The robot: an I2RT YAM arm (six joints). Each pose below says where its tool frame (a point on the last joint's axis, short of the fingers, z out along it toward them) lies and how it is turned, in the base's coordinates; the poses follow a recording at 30 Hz.
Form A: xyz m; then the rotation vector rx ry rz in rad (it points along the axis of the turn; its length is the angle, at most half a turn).
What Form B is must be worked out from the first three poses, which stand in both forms.
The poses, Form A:
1: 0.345, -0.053, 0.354, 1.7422, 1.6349, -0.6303
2: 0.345, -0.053, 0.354, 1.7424, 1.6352, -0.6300
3: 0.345, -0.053, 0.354, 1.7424, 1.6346, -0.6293
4: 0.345, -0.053, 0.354, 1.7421, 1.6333, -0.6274
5: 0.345, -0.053, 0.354, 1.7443, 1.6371, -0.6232
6: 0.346, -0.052, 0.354, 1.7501, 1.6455, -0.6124
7: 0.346, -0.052, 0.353, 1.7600, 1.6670, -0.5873
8: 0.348, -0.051, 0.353, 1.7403, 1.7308, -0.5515
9: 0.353, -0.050, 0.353, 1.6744, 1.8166, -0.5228
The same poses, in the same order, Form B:
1: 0.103, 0.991, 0.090, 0.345; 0.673, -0.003, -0.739, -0.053; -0.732, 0.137, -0.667, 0.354; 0, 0, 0, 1
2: 0.103, 0.991, 0.091, 0.345; 0.674, -0.003, -0.739, -0.053; -0.732, 0.137, -0.668, 0.354; 0, 0, 0, 1
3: 0.104, 0.990, 0.091, 0.345; 0.674, -0.003, -0.739, -0.053; -0.732, 0.138, -0.668, 0.354; 0, 0, 0, 1
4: 0.105, 0.990, 0.093, 0.345; 0.674, -0.002, -0.739, -0.053; -0.732, 0.140, -0.667, 0.354; 0, 0, 0, 1
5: 0.104, 0.990, 0.094, 0.345; 0.677, -0.002, -0.736, -0.053; -0.728, 0.140, -0.671, 0.354; 0, 0, 0, 1
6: 0.103, 0.990, 0.096, 0.346; 0.686, 0.000, -0.728, -0.052; -0.720, 0.141, -0.679, 0.354; 0, 0, 0, 1
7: 0.097, 0.990, 0.104, 0.346; 0.706, 0.005, -0.708, -0.052; -0.702, 0.143, -0.698, 0.353; 0, 0, 0, 1
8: 0.056, 0.990, 0.129, 0.348; 0.733, 0.047, -0.678, -0.051; -0.678, 0.132, -0.723, 0.353; 0, 0, 0, 1
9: -0.018, 0.986, 0.167, 0.353; 0.747, 0.124, -0.654, -0.050; -0.665, 0.113, -0.738, 0.353; 0, 0, 0, 1
